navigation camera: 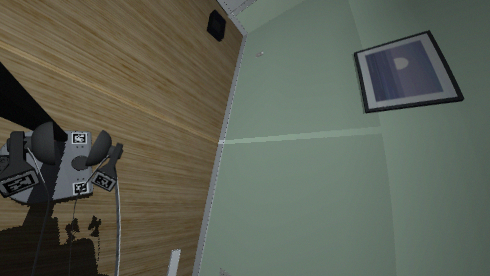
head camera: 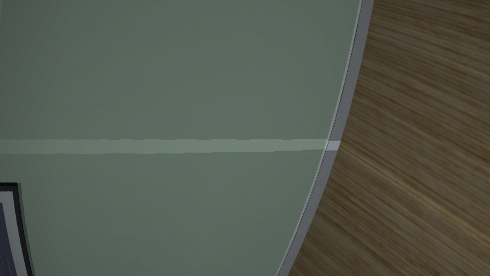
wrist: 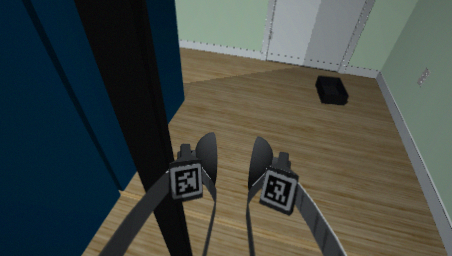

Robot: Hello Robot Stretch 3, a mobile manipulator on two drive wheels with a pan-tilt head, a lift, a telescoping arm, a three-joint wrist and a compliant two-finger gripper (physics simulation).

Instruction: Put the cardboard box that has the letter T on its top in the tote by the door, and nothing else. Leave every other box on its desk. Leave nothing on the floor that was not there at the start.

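Pixels of known places: gripper, fingertip midpoint: (navigation camera: 79,130) (wrist: 233,152); robot's base, origin of the base link: (navigation camera: 80,161).
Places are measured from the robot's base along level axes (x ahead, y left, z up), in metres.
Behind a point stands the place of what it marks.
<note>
The black tote (navigation camera: 210,26) {x 1.006, y 1.488, z 0.067 m} (wrist: 334,101) {x 1.101, y 1.446, z 0.032 m} stands on the wood floor in front of the door (wrist: 290,30) {x 0.854, y 2.186, z 0.357 m}. In the navigation view it is at the top, near the wall corner; in the wrist view it is at the upper right. Its visible inside looks dark and no box can be made out in it. My gripper (navigation camera: 72,145) {x 0.015, y 0.078, z 1.026 m} (wrist: 233,152) {x 0.015, y 0.078, z 1.026 m} is open, with bare floor visible between its fingertips. It is well short of the tote and apart from it. The box with the letter T does not show in these views. No gripper shows in the head view.
A dark blue panel (wrist: 50,150) {x -0.546, y 0.514, z 0.557 m} and a black bar (wrist: 130,90) fill the left of the wrist view. The robot's grey base (navigation camera: 65,172) {x -0.056, y -0.041, z 0.160 m} is below the gripper in the navigation view. A white foot (navigation camera: 174,262) {x 0.512, y -0.938, z 0.025 m} lies near the green wall (head camera: 175,75) {x 1.067, y -0.129, z 0.836 m} (navigation camera: 300,200) {x 0.987, y -0.358, z 0.957 m}. A framed picture (navigation camera: 400,85) {x 1.217, y 0.362, z 1.581 m} hangs there.
</note>
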